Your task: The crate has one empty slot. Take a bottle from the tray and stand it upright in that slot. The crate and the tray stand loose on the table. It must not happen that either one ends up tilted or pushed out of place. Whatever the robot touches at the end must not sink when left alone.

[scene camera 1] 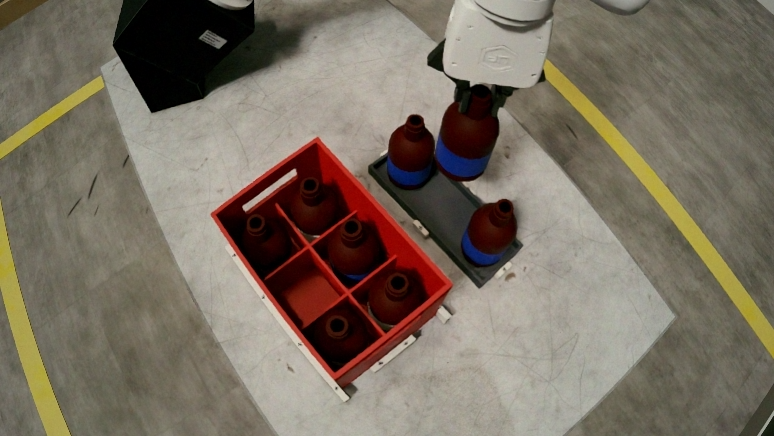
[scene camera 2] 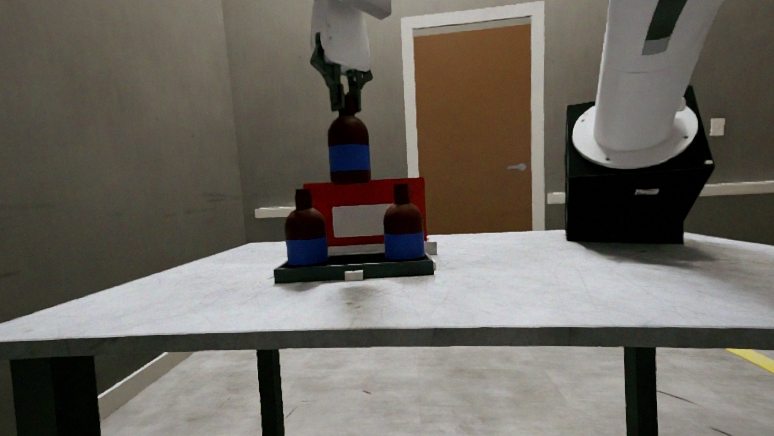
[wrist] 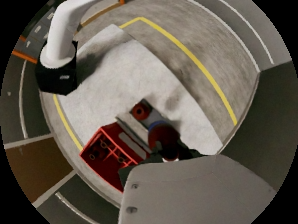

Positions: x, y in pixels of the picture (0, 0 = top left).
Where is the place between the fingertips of my gripper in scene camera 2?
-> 346, 111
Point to a glass bottle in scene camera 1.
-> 353, 256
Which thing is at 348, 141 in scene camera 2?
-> A glass bottle.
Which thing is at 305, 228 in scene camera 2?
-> A glass bottle.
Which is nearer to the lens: the glass bottle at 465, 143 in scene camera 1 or the dark grey tray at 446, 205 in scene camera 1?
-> The glass bottle.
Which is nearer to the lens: the glass bottle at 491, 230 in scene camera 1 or the dark grey tray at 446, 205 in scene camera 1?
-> The glass bottle.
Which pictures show my gripper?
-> Scene camera 1, scene camera 2 and the wrist view: all of them.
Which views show the glass bottle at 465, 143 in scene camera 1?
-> Scene camera 1, scene camera 2 and the wrist view: all of them.
